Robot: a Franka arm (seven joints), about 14 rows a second.
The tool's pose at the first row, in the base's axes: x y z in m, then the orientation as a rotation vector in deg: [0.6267, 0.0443, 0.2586, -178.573, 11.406, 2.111]
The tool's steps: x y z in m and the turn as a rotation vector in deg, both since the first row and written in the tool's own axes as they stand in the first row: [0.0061, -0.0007, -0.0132, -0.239, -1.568, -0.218]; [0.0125, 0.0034, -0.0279, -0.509, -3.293, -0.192]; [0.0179, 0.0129, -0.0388, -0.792, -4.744, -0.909]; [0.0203, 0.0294, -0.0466, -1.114, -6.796, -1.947]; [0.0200, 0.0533, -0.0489, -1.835, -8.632, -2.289]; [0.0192, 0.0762, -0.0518, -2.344, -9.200, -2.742]
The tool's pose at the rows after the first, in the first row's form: [0.6331, 0.0440, 0.2717, -178.686, 11.047, 4.578]; [0.6393, 0.0388, 0.2861, -178.755, 11.064, 7.301]; [0.6437, 0.0285, 0.2967, -178.896, 9.923, 9.591]; [0.6441, 0.0116, 0.3042, -178.958, 8.264, 12.820]; [0.6408, -0.0121, 0.3061, 178.937, -7.685, -15.765]; [0.6372, -0.0347, 0.3086, 178.419, -6.936, -16.651]
